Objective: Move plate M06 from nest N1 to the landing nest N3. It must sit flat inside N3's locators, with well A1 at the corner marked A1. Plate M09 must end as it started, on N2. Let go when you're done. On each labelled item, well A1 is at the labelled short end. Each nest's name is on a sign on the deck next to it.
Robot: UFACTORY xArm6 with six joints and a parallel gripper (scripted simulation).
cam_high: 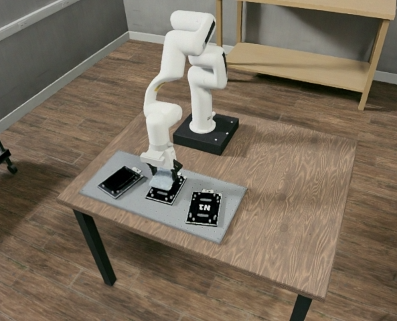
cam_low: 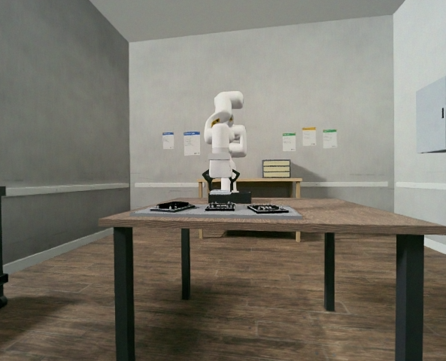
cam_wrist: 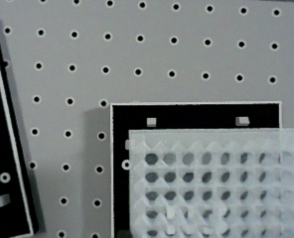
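The nest N3 lies 80 mm below my hand. Round my hand: black plate (70 mm ahead, 200 mm to the right, 60 mm below); white well plate (10 mm below); nest N1 (20 mm ahead, 200 mm to the left, 80 mm below).
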